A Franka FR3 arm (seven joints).
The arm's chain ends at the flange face. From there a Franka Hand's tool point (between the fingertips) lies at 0.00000 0.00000 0.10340 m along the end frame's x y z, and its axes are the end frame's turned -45 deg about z.
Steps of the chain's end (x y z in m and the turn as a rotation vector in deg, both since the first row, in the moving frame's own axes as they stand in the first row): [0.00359 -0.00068 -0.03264 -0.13 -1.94 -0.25]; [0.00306 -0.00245 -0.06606 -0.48 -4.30 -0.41]
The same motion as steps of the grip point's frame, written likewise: [0.00037 -0.00025 -0.03270 1.28 -1.46 -0.25]; [-0.00222 -0.00442 -0.06635 2.70 -3.38 -0.41]
